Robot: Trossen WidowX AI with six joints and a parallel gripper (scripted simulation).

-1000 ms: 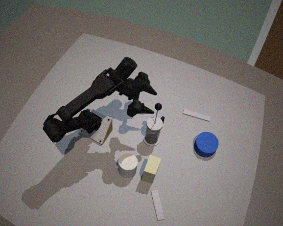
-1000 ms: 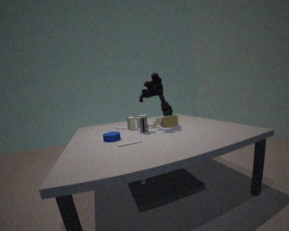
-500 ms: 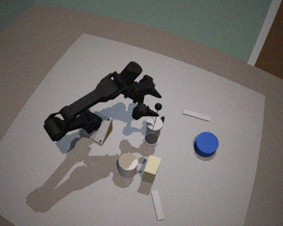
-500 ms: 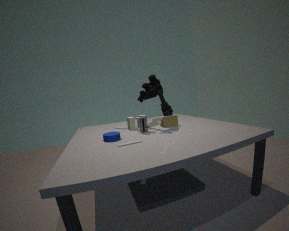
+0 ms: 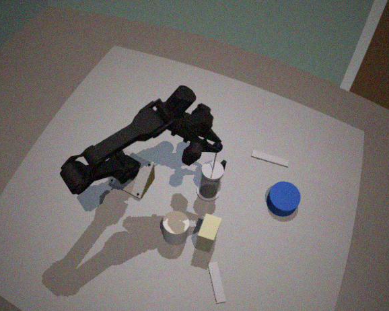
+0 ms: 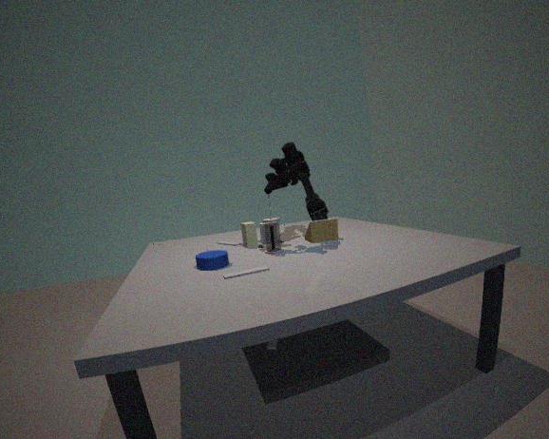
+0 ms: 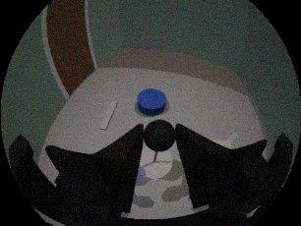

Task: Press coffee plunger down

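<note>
My gripper tip is now 1 cm to the right of the coffee press and 13 cm above it. Round my gripper tip: blue disc 24 cm ahead, 10 cm to the left, 23 cm below.
</note>
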